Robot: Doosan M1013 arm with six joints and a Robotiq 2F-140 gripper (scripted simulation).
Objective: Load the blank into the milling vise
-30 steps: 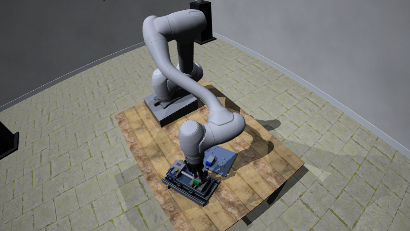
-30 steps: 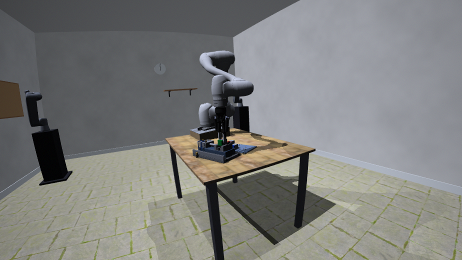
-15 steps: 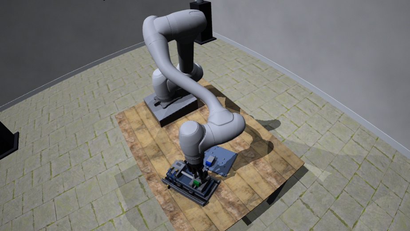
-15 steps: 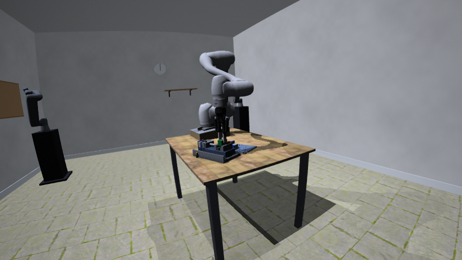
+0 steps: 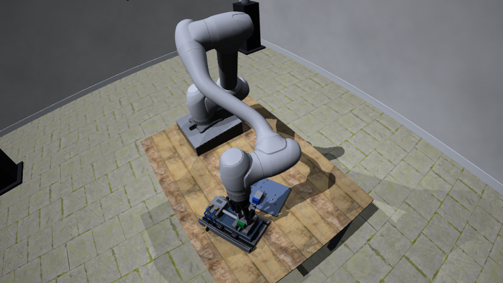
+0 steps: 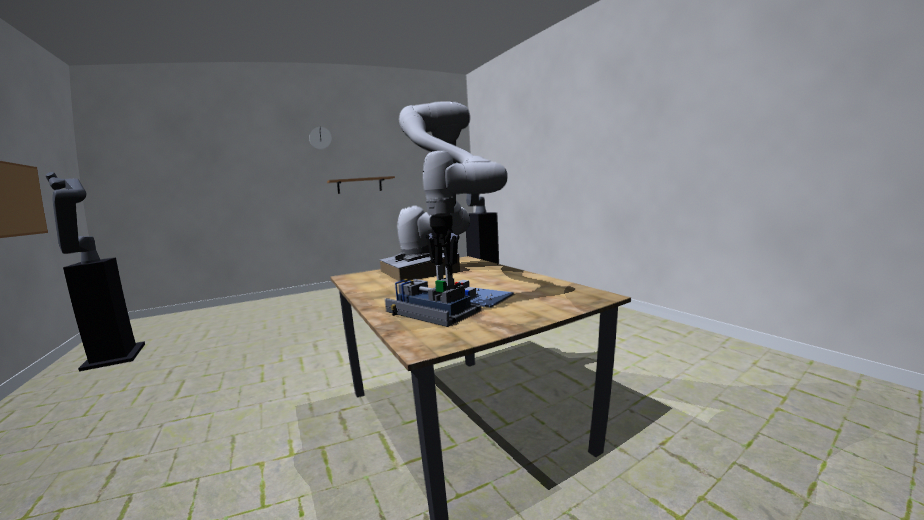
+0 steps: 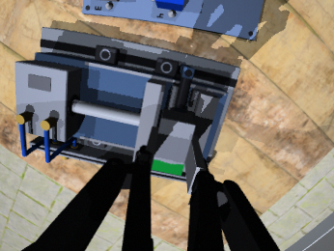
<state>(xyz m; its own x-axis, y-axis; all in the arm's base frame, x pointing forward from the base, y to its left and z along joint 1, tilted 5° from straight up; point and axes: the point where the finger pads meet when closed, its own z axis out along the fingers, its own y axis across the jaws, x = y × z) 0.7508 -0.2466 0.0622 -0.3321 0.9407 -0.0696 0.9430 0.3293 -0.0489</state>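
The work stop rod is 2 cm behind my hand, 5 cm to the left of it and 5 cm below it. From my hand the other things lie so: blue-ended blank (10 cm behind, 16 cm to the left, 12 cm below); then hose block (16 cm behind, 5 cm to the right, 7 cm below); then moving jaw (3 cm behind, 7 cm below).
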